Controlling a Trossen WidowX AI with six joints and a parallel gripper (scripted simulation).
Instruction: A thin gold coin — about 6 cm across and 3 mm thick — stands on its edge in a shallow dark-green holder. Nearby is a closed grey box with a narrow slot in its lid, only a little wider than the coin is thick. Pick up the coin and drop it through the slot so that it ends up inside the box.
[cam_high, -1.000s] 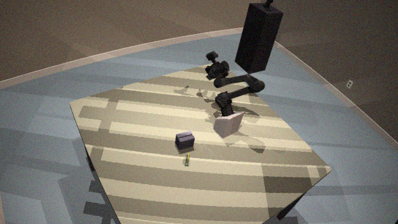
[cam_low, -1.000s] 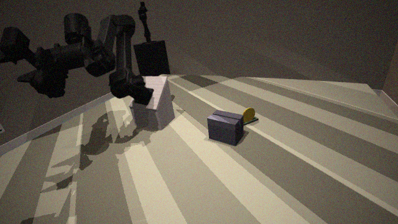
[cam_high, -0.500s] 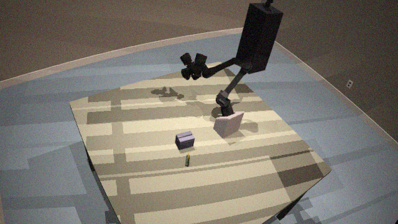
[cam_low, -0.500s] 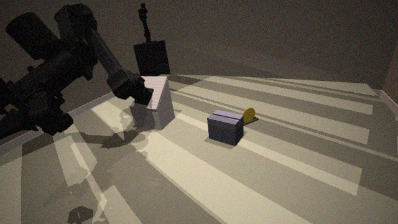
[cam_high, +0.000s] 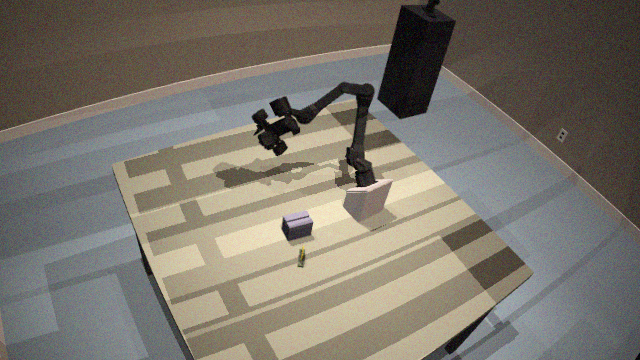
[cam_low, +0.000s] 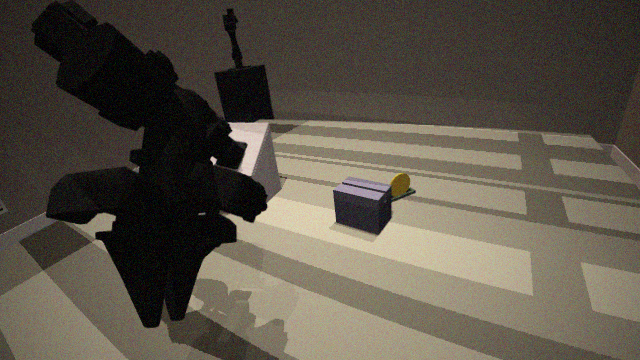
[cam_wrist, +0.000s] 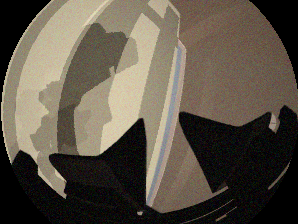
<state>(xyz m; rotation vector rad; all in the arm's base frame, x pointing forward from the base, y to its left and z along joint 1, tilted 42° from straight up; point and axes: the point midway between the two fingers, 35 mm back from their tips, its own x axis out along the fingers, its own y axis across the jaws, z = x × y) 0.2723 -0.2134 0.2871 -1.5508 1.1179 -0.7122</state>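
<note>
Now: the gold coin 60 mm ahead of my gripper tip, 500 mm to the left of it and 120 mm below it.
</note>
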